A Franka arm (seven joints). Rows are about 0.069 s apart.
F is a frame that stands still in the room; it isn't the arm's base.
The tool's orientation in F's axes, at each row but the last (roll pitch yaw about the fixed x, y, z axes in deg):
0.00, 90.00, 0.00
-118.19, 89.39, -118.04
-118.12, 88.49, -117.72
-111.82, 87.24, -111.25
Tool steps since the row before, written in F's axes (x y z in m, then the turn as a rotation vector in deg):
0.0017, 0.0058, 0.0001, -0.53, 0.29, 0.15
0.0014, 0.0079, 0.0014, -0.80, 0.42, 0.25
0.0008, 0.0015, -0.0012, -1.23, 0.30, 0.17
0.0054, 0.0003, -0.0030, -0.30, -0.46, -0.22
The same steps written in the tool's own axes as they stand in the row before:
-0.0001, 0.0058, 0.0017, -0.15, 0.29, -0.53
-0.0015, 0.0079, 0.0014, -0.25, 0.42, -0.80
0.0012, 0.0015, 0.0008, -0.16, 0.30, -1.23
0.0029, 0.0004, 0.0055, 0.25, -0.45, -0.30

